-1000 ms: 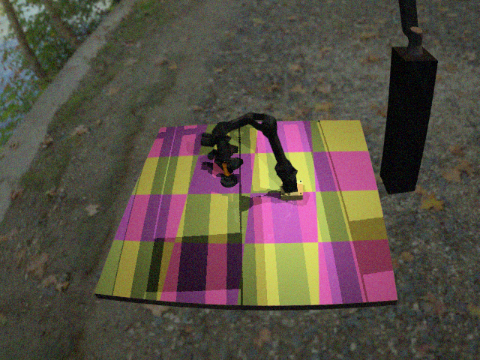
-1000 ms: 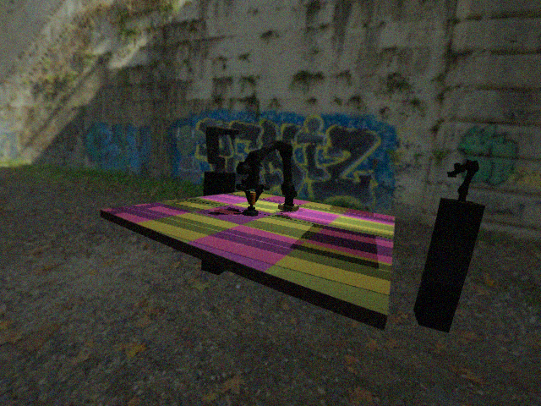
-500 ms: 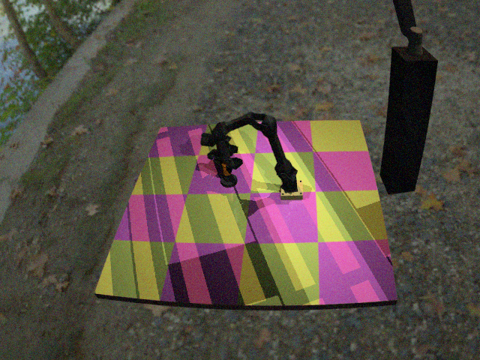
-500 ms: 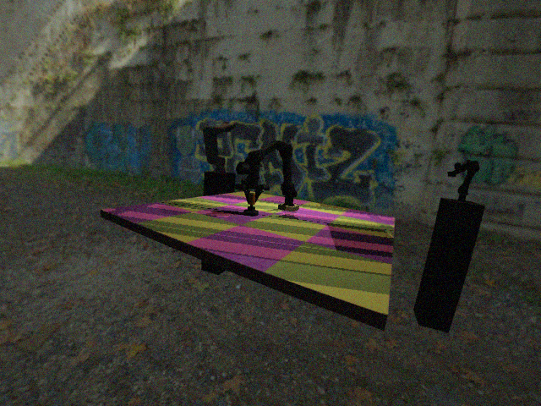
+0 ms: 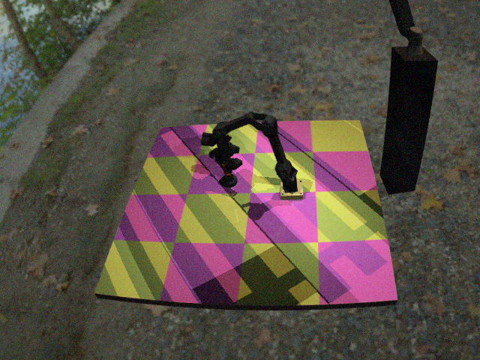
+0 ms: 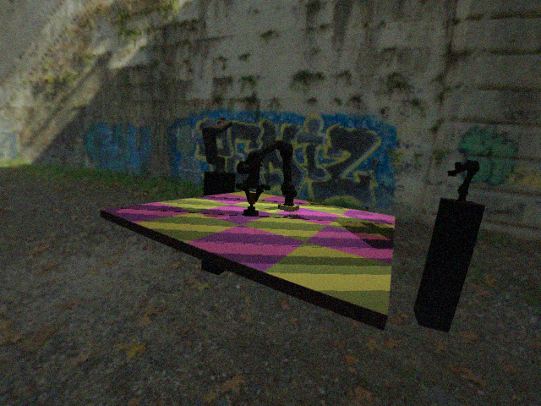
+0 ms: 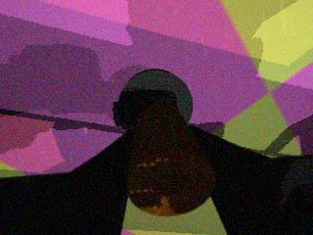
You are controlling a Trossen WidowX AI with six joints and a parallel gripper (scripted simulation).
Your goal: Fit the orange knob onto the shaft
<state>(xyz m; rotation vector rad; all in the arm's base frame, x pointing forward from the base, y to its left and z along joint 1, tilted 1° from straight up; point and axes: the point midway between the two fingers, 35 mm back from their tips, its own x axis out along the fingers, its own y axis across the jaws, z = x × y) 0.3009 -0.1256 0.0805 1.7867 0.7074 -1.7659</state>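
Right now the orange knob is 2 cm above my gripper tip. The rest, counted from my gripper tip: pedestal: 4 cm below.
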